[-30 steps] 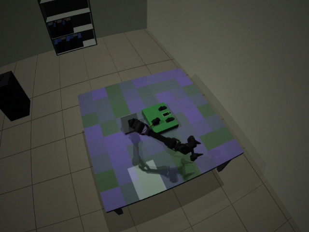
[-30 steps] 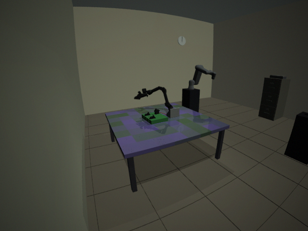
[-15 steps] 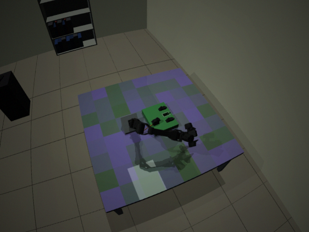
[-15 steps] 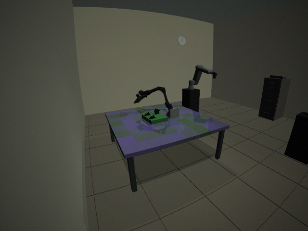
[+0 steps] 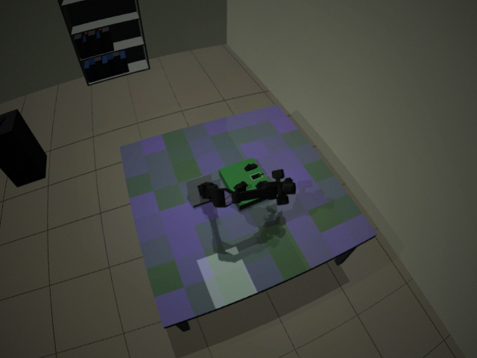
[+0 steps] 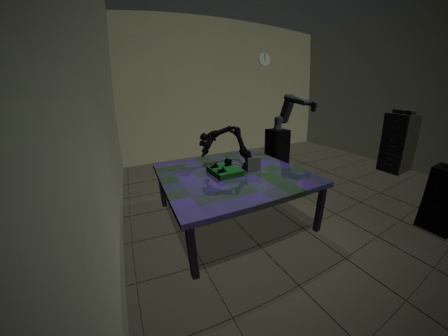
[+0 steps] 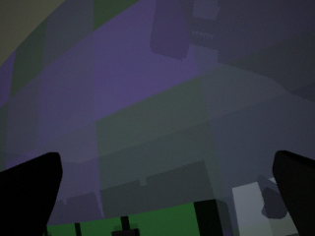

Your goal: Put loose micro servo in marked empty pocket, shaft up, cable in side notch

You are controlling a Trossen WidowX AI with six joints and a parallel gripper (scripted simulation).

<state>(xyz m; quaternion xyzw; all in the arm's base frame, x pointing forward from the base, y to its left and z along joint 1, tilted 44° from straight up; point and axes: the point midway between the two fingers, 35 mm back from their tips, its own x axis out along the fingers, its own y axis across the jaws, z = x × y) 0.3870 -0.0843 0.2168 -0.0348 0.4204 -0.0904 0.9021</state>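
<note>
Now: the green deck 190 mm to the left of my gripper tip, 180 mm behind it and 120 mm below it.
</note>
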